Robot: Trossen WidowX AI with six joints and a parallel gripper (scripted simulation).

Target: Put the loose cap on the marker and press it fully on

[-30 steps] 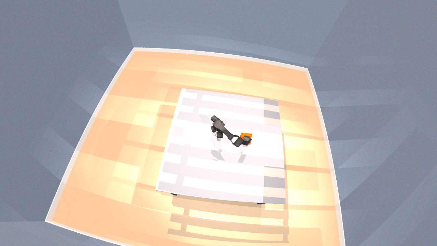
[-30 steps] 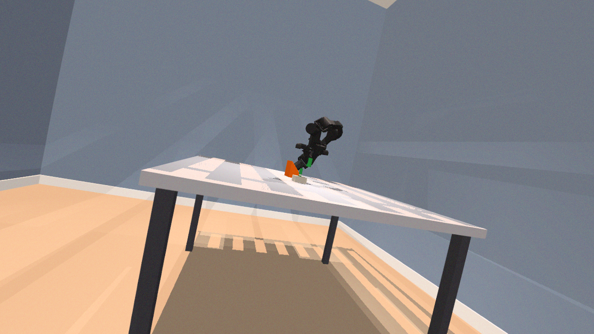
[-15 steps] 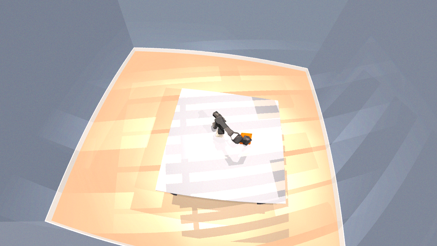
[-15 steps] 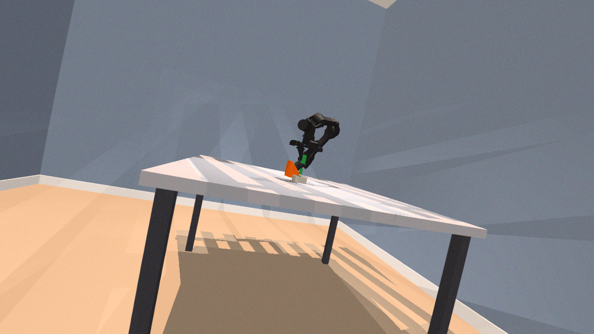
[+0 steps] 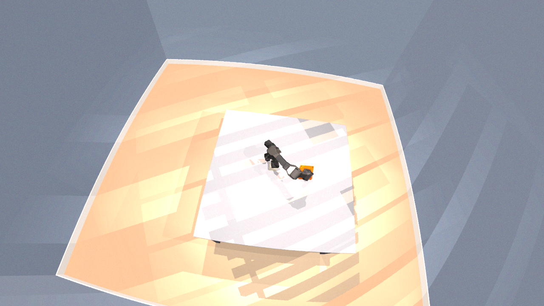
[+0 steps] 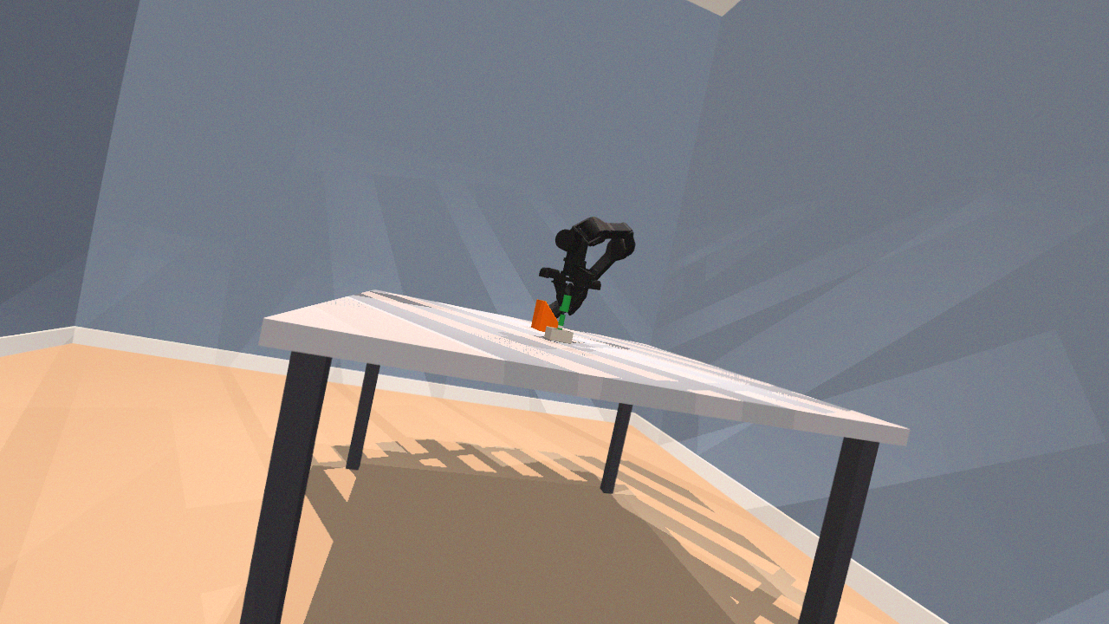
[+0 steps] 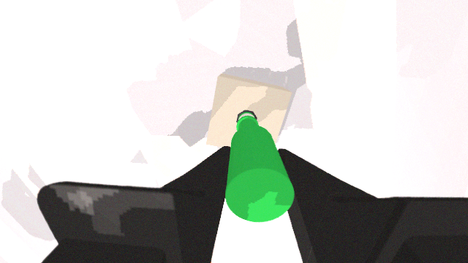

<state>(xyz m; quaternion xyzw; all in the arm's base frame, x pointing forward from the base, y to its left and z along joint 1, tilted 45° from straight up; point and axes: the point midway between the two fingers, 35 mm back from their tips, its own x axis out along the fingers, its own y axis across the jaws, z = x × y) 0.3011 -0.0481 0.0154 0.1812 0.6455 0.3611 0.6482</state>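
Right now my gripper tip is 90 mm above the holder block. The rest, counted from my gripper tip: green cap 10 mm above.
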